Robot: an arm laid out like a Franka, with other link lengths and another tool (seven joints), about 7 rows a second.
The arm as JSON. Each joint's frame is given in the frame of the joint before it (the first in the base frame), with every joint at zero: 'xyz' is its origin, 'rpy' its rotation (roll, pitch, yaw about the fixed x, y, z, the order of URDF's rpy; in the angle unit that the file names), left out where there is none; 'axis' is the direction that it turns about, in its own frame. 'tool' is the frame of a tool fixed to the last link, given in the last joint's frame.
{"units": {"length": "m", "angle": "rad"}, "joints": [
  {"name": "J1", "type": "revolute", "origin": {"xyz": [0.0, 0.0, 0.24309]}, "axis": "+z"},
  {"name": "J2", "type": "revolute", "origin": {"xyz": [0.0, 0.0, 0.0]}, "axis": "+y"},
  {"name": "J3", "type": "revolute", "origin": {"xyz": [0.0, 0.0, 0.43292]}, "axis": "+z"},
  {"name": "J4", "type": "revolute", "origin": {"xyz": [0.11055, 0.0, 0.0]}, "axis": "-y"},
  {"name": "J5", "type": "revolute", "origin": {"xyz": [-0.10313, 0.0, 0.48]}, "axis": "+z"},
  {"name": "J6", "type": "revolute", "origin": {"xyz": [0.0, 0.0, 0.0]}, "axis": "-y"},
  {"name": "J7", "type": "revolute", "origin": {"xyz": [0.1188, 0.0, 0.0]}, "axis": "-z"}
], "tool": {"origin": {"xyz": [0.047, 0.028, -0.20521], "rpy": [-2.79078, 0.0, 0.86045]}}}
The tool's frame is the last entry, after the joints.
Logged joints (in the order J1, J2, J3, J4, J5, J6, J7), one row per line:
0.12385, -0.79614, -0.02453, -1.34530, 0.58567, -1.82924, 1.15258
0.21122, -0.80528, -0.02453, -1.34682, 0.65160, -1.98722, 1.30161
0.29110, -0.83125, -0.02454, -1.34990, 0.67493, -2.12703, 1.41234
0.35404, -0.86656, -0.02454, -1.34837, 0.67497, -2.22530, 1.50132
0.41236, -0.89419, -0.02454, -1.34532, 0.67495, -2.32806, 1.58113
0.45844, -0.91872, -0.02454, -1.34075, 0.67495, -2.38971, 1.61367
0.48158, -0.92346, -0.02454, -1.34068, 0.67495, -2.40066, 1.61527
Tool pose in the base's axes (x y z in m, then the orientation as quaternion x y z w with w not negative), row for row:
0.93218, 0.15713, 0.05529, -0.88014, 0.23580, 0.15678, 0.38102
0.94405, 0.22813, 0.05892, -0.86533, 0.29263, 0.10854, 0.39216
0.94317, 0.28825, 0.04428, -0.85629, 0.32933, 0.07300, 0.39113
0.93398, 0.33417, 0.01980, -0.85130, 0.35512, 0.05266, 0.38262
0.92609, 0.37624, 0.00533, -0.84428, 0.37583, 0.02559, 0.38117
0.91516, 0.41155, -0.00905, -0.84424, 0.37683, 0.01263, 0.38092
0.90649, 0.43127, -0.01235, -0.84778, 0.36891, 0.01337, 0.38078
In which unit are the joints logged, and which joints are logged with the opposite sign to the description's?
The joints are logged in radians. Opposite sign: J2, J6.
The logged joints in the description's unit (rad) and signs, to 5 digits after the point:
0.12385, 0.79614, -0.02453, -1.34530, 0.58567, 1.82924, 1.15258
0.21122, 0.80528, -0.02453, -1.34682, 0.65160, 1.98722, 1.30161
0.29110, 0.83125, -0.02454, -1.34990, 0.67493, 2.12703, 1.41234
0.35404, 0.86656, -0.02454, -1.34837, 0.67497, 2.22530, 1.50132
0.41236, 0.89419, -0.02454, -1.34532, 0.67495, 2.32806, 1.58113
0.45844, 0.91872, -0.02454, -1.34075, 0.67495, 2.38971, 1.61367
0.48158, 0.92346, -0.02454, -1.34068, 0.67495, 2.40066, 1.61527

